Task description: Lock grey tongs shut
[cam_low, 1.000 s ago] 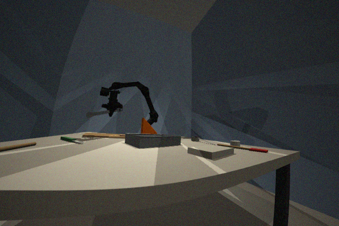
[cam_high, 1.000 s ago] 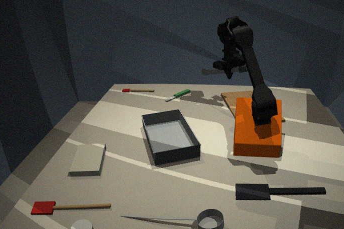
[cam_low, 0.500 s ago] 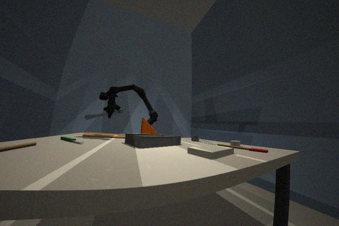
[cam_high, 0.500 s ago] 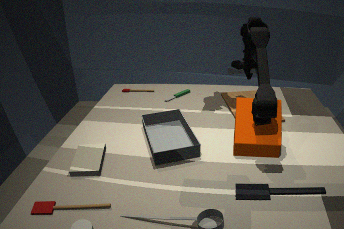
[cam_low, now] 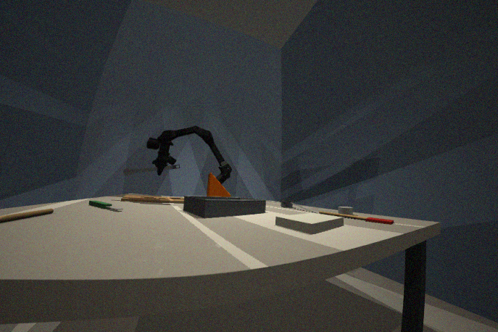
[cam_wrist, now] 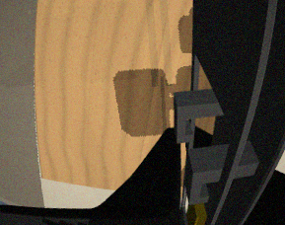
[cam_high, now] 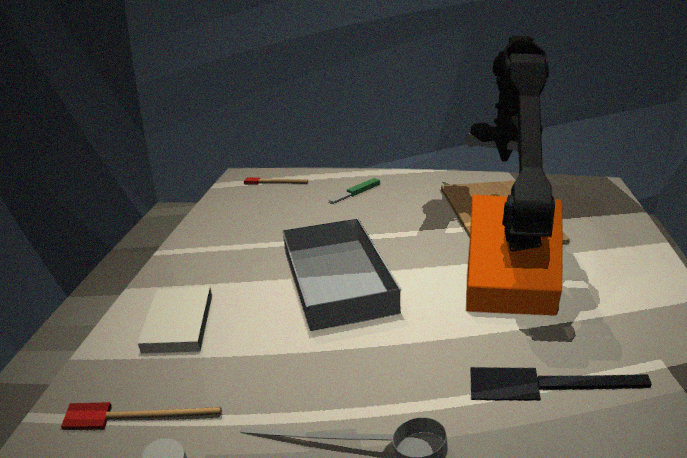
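My gripper tip is 40 mm below the yellow mark. From my gripper tip the other things lie so: green-handled tool (400 mm ahead, 140 mm below, 130 mm to the right); then wooden board (140 mm below, 10 mm to the left); then grey roasting tin (410 mm ahead, 300 mm to the left, 120 mm below).
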